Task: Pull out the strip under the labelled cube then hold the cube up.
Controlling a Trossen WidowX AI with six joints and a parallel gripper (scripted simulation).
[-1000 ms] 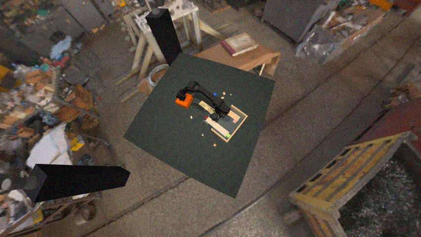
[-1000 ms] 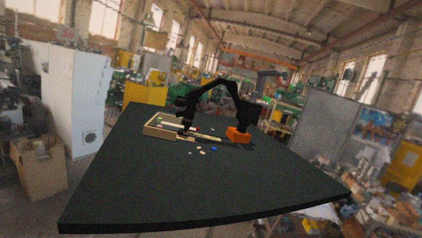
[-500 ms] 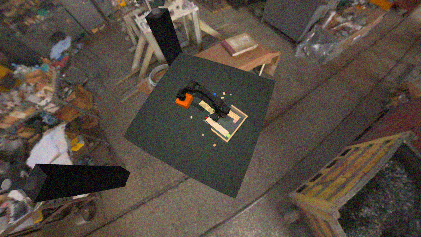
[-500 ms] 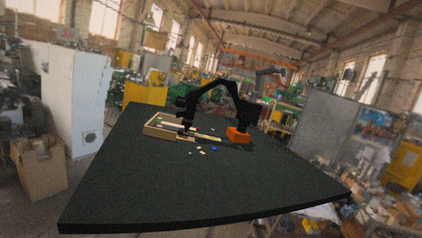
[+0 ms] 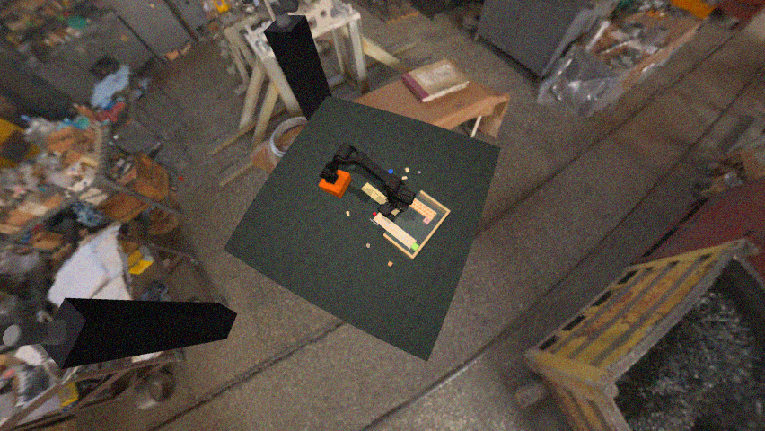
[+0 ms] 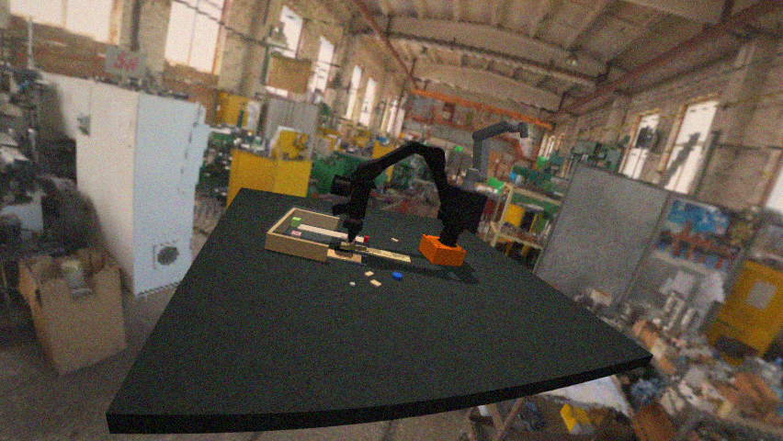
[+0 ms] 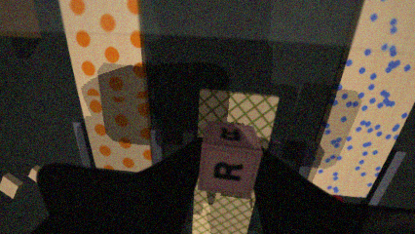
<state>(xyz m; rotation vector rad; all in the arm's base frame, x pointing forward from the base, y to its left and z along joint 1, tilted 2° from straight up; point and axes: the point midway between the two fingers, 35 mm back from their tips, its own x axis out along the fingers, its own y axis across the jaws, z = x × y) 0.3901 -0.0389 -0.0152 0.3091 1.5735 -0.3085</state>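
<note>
The hatched strip is 90 mm behind my gripper tip, 30 mm to the left of it and 20 mm below it. Also, from my gripper tip: blue disc 100 mm behind, 210 mm to the left, 20 mm below; red piece 90 mm behind, 70 mm to the right, 20 mm below.
</note>
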